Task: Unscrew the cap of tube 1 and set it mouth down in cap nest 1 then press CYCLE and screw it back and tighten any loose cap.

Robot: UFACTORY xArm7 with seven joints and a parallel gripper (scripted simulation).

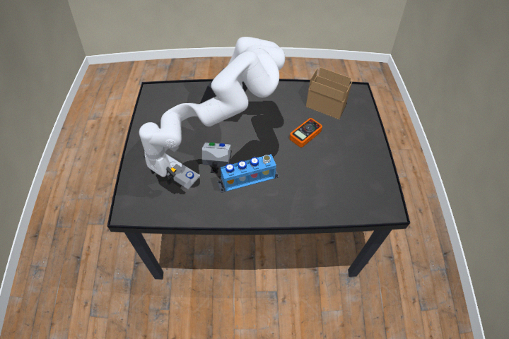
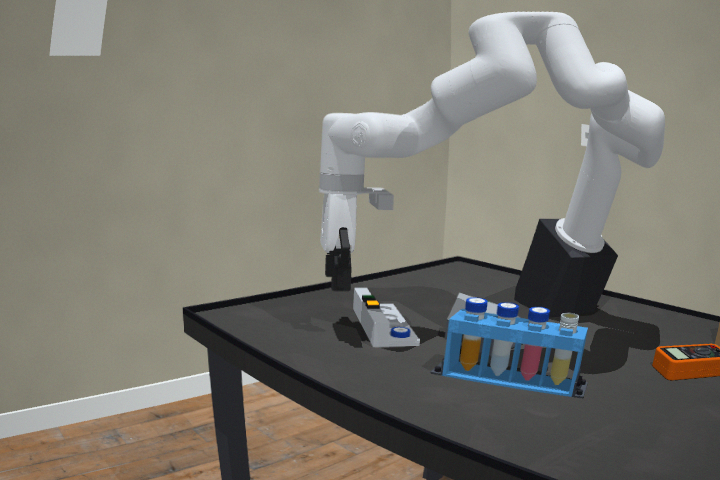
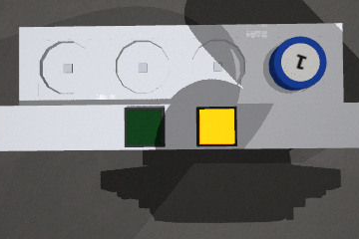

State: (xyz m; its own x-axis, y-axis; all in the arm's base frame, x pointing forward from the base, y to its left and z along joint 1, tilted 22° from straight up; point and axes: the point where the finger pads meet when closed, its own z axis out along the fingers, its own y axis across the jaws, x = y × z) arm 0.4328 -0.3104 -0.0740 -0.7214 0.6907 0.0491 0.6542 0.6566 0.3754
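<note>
My hand is 11 cm to the right of the cap 1, 9 cm above it and 5 cm past it. Round my hand: grey key housing 23 cm to the left, 14 cm behind, 5 cm below.
</note>
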